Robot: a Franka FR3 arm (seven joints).
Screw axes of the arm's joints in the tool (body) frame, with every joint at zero. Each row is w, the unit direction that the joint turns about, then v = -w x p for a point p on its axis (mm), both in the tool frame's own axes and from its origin. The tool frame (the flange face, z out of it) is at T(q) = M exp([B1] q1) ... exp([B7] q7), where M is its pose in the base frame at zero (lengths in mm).
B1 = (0, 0, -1, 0.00, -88.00, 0.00)
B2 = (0, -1, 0, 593.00, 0.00, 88.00)
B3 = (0, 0, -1, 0.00, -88.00, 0.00)
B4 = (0, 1, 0, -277.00, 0.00, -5.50)
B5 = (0, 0, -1, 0.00, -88.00, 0.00)
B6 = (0, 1, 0, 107.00, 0.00, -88.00)
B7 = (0, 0, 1, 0.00, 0.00, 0.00)
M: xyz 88.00 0.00 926.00 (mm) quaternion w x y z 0 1 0 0
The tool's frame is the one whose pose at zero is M.
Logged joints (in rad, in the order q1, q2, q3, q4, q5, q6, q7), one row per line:
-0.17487, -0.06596, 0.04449, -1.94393, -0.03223, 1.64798, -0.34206
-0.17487, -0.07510, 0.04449, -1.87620, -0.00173, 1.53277, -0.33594
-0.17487, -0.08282, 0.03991, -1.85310, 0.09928, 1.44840, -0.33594
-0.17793, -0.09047, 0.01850, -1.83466, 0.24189, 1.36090, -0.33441
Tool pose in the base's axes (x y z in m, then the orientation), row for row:
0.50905, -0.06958, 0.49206, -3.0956, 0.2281, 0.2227
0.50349, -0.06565, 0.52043, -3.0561, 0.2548, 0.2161
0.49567, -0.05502, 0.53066, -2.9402, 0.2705, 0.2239
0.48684, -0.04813, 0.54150, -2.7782, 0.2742, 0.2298
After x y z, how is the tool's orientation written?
As angles about the fixed x, y, z axes (roll, pitch, yaw), in radians.
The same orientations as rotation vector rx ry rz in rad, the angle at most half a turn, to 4 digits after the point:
-3.0822, -0.3364, 0.3609
-3.0421, -0.3131, 0.4035
-2.9278, -0.2884, 0.4310
-2.7697, -0.2487, 0.4396

